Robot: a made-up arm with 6 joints.
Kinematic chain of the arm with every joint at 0, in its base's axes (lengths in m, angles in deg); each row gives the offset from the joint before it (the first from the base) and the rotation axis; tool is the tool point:
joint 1: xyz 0 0 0.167 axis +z
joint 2: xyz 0 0.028 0 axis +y
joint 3: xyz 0 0 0.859 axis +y
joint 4: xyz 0 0 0.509 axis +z
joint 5: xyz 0 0 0 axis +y
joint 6: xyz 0 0 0.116 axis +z
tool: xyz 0 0 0
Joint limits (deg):
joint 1: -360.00..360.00
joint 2: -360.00..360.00
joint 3: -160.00..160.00
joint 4: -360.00..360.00
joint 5: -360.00..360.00
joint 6: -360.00..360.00
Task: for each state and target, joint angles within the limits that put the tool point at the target. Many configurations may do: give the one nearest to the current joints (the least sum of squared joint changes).
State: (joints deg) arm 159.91 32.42 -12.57 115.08 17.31 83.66
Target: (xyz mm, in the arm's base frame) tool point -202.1 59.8 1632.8
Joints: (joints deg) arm 151.85 10.93 -6.30 115.21 8.02 83.66
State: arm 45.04 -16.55 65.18 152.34 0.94 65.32
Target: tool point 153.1 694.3 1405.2
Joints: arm 74.82 16.43 33.04 152.13 6.34 65.32
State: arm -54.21 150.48 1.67 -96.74 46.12 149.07
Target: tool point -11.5 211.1 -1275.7
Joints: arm -93.69 181.83 16.10 -96.63 27.43 149.07
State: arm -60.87 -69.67 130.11 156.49 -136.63 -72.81
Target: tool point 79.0 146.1 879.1
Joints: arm -108.92 -43.16 111.11 179.54 -136.51 -72.81
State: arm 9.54 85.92 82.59 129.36 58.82 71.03
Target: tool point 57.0 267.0 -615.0
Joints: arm 52.27 123.14 118.12 117.20 61.05 71.03
